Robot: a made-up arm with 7 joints.
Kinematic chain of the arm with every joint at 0, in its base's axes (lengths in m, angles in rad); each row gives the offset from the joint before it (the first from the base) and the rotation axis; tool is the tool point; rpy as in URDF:
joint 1: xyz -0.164 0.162 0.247 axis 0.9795 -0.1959 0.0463
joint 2: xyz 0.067 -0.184 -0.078 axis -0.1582 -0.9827 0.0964
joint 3: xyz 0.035 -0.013 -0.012 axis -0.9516 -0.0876 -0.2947
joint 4: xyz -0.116 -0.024 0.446 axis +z
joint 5: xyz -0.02 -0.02 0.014 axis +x
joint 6: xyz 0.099 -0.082 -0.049 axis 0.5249 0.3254 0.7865
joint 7: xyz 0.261 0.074 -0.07 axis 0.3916 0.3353 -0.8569
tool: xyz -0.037 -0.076 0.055 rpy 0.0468 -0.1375 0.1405
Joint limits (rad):
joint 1: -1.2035..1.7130
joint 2: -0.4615..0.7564
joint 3: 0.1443..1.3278
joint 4: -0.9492..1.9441
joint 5: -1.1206..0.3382
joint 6: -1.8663..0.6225
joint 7: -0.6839..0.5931
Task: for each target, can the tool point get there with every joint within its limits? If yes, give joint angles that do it. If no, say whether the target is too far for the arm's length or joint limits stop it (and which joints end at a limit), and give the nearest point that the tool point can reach.
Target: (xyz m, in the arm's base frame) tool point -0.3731 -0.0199 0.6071
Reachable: yes | joints 1.2030 0.6631 0.7276 1.2119 -0.5473 -1.5152 0.3067
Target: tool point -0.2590 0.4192 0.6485
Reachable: yes | joints 0.0518 0.3735 1.0997 -0.1457 -0.5034 -1.3476 -0.0627
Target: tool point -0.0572 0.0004 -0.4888
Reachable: no: joint limits stop it (at a limit: joint 1, joint 3, joint 4, joint 5, joint 7) | nearest point -0.0637 0.1141 -0.3021 | short by 0.219 m
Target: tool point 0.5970 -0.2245 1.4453
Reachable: no: too far | nearest point 0.2284 -0.0427 0.8919 | short by 0.689 m
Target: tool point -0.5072 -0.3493 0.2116
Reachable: yes | joints 1.2766 0.5169 0.2441 -0.3630 -0.8329 -1.6704 0.1004
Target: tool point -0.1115 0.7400 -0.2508
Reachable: no: joint limits stop it (at a limit: joint 2, joint 3, joint 4, joint 5, joint 7) | nearest point -0.1084 0.6032 -0.1349 | short by 0.179 m
